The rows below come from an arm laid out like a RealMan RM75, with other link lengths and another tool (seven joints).
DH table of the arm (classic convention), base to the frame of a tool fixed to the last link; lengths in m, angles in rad. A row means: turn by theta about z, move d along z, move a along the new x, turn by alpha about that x. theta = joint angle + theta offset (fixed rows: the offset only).
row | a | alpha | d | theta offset
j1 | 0 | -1.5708 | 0.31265 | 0
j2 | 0 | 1.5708 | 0 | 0
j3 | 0 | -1.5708 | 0.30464 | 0
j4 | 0 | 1.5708 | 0 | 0
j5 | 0 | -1.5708 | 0.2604 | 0
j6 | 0 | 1.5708 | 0 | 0
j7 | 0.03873 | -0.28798 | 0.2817 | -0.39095
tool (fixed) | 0 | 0 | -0.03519 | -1.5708
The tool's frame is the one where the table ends.
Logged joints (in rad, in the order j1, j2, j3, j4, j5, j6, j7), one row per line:
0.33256, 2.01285, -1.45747, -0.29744, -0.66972, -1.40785, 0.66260
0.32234, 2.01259, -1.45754, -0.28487, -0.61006, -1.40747, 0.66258
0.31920, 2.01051, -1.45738, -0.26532, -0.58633, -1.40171, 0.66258
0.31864, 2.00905, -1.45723, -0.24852, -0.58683, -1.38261, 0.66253
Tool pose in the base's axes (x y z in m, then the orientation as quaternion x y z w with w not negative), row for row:
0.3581, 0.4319, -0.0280, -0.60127, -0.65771, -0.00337, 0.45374
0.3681, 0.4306, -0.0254, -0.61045, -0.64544, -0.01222, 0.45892
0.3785, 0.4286, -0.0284, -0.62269, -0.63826, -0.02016, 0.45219
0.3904, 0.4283, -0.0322, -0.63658, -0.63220, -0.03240, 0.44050
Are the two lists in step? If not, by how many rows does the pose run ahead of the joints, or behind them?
The pose runs 1 row ahead of the joints: the pose in row i belongs to the joints in row i + 1.
